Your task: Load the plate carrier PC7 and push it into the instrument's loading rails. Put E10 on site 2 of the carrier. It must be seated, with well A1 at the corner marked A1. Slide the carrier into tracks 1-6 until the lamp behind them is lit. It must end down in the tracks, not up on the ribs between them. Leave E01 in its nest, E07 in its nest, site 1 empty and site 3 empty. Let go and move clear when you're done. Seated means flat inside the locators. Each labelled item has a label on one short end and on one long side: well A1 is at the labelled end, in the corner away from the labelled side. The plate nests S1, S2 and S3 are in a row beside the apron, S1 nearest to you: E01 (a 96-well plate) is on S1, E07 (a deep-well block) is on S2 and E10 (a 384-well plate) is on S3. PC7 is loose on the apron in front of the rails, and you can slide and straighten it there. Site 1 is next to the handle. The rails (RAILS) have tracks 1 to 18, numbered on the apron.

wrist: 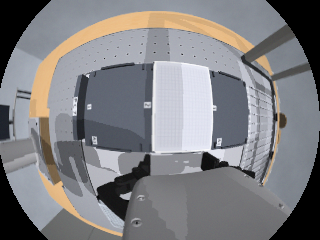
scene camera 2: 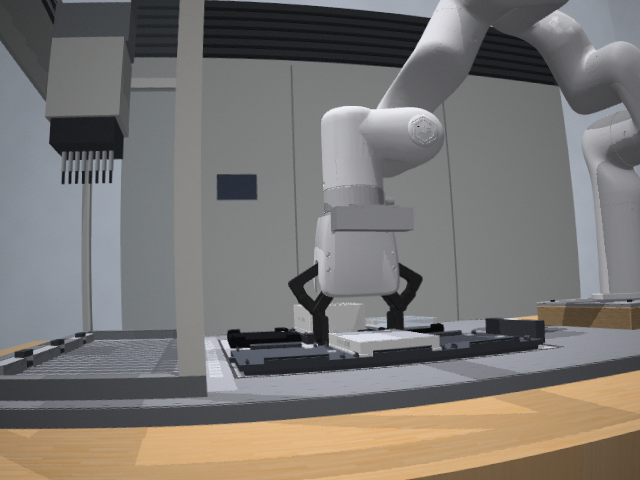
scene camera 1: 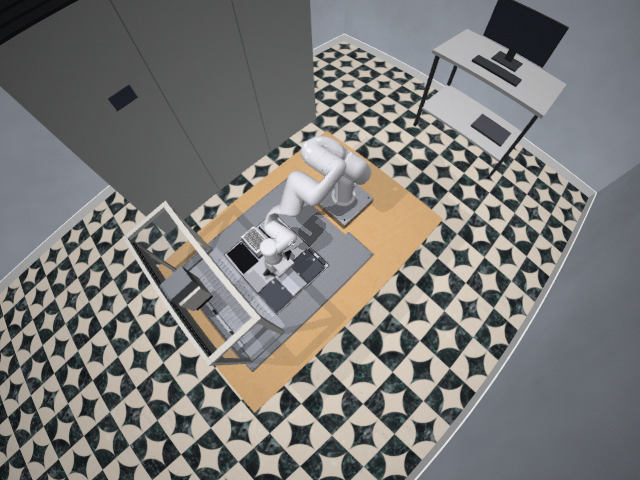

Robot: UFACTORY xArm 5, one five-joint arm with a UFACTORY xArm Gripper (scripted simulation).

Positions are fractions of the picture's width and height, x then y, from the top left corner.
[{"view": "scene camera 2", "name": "my gripper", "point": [0.56,0.72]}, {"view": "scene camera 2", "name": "plate carrier PC7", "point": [0.43,0.75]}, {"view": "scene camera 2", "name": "instrument frame post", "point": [0.29,0.31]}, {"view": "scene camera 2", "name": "black plate nest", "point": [0.43,0.70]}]
